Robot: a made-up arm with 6 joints. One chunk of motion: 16 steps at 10 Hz.
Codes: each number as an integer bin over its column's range. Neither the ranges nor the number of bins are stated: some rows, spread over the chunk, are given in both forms.
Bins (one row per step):
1: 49 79 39 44 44 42
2: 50 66 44 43 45 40
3: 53 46 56 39 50 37
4: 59 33 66 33 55 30
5: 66 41 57 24 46 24
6: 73 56 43 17 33 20
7: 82 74 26 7 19 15
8: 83 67 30 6 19 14
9: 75 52 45 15 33 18
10: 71 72 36 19 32 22
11: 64 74 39 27 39 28
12: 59 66 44 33 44 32
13: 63 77 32 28 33 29
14: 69 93 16 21 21 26
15: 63 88 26 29 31 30
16: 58 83 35 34 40 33
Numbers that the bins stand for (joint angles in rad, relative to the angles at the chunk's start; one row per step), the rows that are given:
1: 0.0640 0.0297 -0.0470 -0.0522 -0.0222 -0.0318
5: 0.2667 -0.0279 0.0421 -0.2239 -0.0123 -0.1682
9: 0.3739 -0.0112 -0.0173 -0.3012 -0.0767 -0.2136
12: 0.1832 0.0100 -0.0222 -0.1467 -0.0222 -0.1076
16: 0.1713 0.0358 -0.0668 -0.1381 -0.0420 -0.1000
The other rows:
2: 0.0760 0.0100 -0.0222 -0.0608 -0.0173 -0.0470
3: 0.1117 -0.0203 0.0372 -0.0952 0.0075 -0.0697
4: 0.1832 -0.0400 0.0867 -0.1467 0.0322 -0.1227
6: 0.3501 -0.0052 -0.0272 -0.2840 -0.0767 -0.1985
7: 0.4574 0.0221 -0.1113 -0.3699 -0.1460 -0.2364
8: 0.4693 0.0115 -0.0915 -0.3785 -0.1460 -0.2439
10: 0.3263 0.0191 -0.0618 -0.2669 -0.0816 -0.1833
11: 0.2428 0.0221 -0.0470 -0.1982 -0.0470 -0.1379
13: 0.2309 0.0267 -0.0816 -0.1896 -0.0767 -0.1303
14: 0.3024 0.0509 -0.1608 -0.2497 -0.1361 -0.1530
15: 0.2309 0.0433 -0.1113 -0.1810 -0.0866 -0.1227

